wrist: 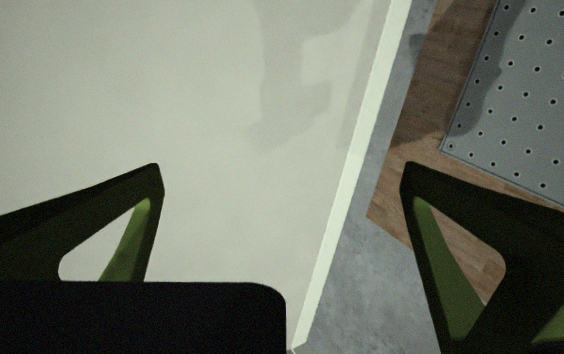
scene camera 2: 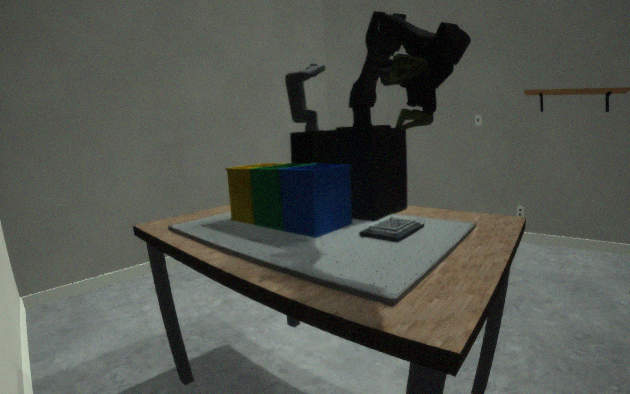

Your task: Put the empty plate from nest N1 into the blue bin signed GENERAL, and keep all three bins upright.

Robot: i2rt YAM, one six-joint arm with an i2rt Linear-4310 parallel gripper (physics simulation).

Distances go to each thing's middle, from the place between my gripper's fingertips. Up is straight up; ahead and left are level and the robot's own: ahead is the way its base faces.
I see the blue bin (scene camera 2: pixel 316 199) 17 cm behind my hand, 37 cm to the right of it and 22 cm below it. The rest, counted from my hand: green bin (scene camera 2: pixel 266 186) 16 cm behind, 50 cm to the right, 22 cm below.
